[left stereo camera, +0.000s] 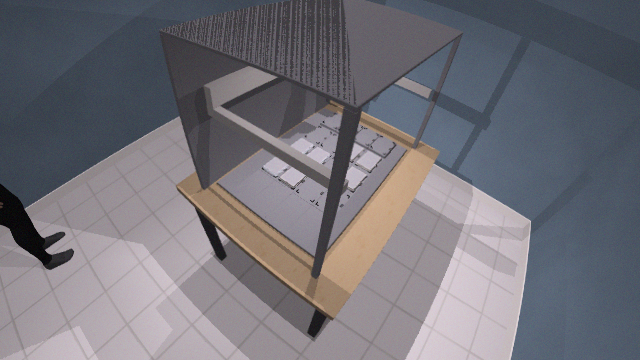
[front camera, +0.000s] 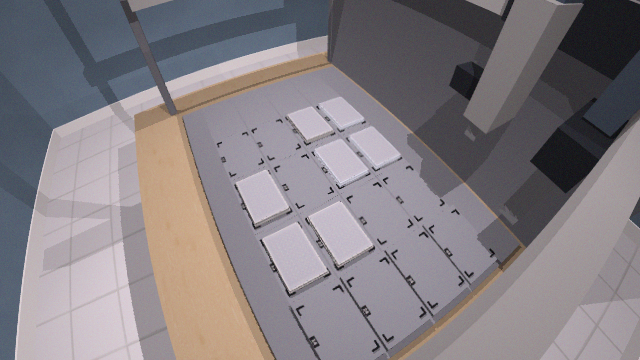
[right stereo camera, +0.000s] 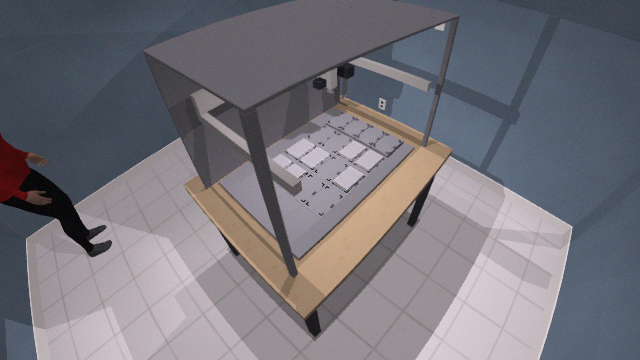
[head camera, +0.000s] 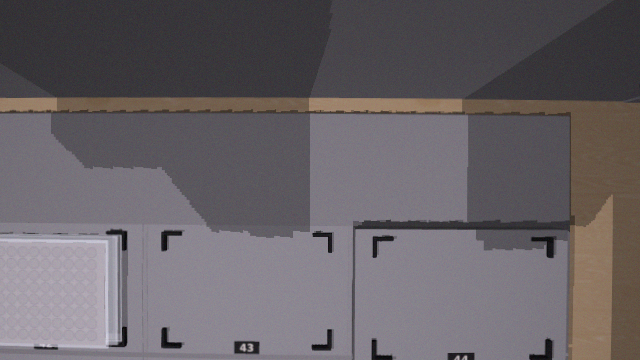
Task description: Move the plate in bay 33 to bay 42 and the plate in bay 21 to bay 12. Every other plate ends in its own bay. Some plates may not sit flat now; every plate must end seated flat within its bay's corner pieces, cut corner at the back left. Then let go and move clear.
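Seen in the pictures: gripper, fingertip midpoint: (front camera: pixel 518 205) (right stereo camera: pixel 338 94); robot's base at its link origin: (front camera: pixel 218 144) (right stereo camera: pixel 321 214).
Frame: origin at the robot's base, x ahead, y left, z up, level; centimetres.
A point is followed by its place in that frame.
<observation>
The plate in bay 42 (front camera: pixel 374 146) @(y 35.9, x 23.4, z 1.4 cm) (head camera: pixel 50 292) @(y 36.5, x 24.5, z 1.4 cm) (right stereo camera: pixel 300 148) @(y 35.7, x 22.1, z 1.5 cm) looks flat, its visible right end within the corner pieces. The plate in bay 12 (front camera: pixel 262 197) @(y 4.3, x 23.7, z 1.5 cm) (right stereo camera: pixel 348 178) @(y 3.9, x 22.3, z 1.4 cm) looks level. Bay 33 (front camera: pixel 395 197) @(y 31.4, x 38.1, z -0.1 cm) and bay 21 (front camera: pixel 276 139) @(y 15.1, x 6.9, z 0.0 cm) hold no plate. Plates in bay 13 (front camera: pixel 296 257) @(y 4.5, x 40.0, z 1.4 cm), bay 23 (front camera: pixel 340 233) @(y 14.8, x 39.8, z 1.4 cm), bay 31 (front camera: pixel 310 124) @(y 25.4, x 7.6, z 1.4 cm), bay 32 (front camera: pixel 341 161) @(y 25.4, x 23.5, z 1.4 cm) and bay 41 (front camera: pixel 341 113) @(y 35.8, x 7.7, z 1.4 cm) look level. The cut corners are too small to tell. My gripper (right stereo camera: pixel 344 94) @(y 40.6, x 58.0, z 16.0 cm) is raised near the back right, apart from the plates; its jaw spacing is unclear.
The parked pipetting stage (front camera: pixel 520 65) (right stereo camera: pixel 330 80) stands at the back beside the gripper. A dark back wall (front camera: pixel 380 55) @(y 51.9, x 3.1, z 15.0 cm) borders the deck. An enclosure post (left stereo camera: pixel 335 175) @(y -10.3, x -27.1, z 52.6 cm) (right stereo camera: pixel 270 200) @(y -11.5, x -26.6, z 45.0 cm) and a side rail (left stereo camera: pixel 280 145) @(y 13.9, x -16.7, z 40.0 cm) cross the stereo views. A person (right stereo camera: pixel 50 200) stands at the left.
</observation>
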